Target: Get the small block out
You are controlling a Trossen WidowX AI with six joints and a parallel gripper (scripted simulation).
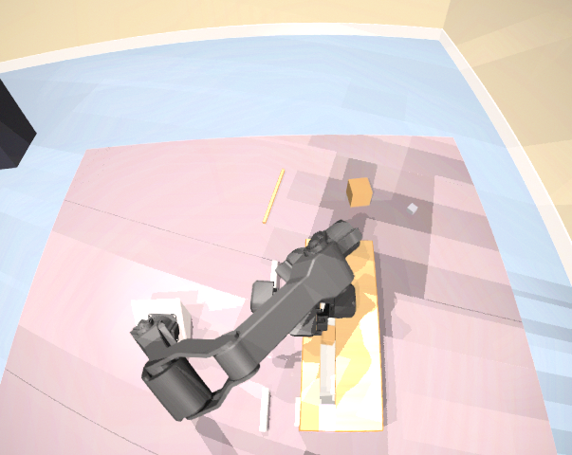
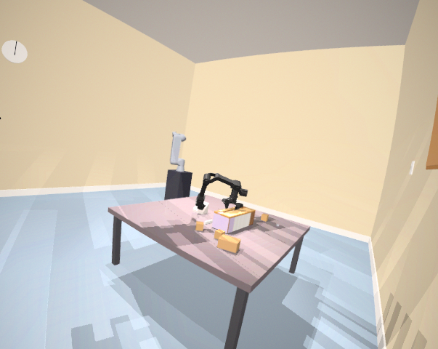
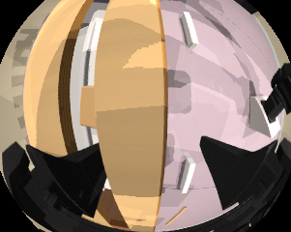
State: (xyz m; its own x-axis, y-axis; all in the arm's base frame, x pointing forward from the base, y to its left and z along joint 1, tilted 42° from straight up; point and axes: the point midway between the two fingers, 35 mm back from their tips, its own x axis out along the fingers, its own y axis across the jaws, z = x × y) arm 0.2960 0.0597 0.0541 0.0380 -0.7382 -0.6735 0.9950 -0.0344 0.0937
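Right now the orange block is 5 cm ahead of my gripper tip and 4 cm to the right of it. Round my gripper tip: thin wooden stick (6 cm behind, 39 cm to the left, 8 cm below).
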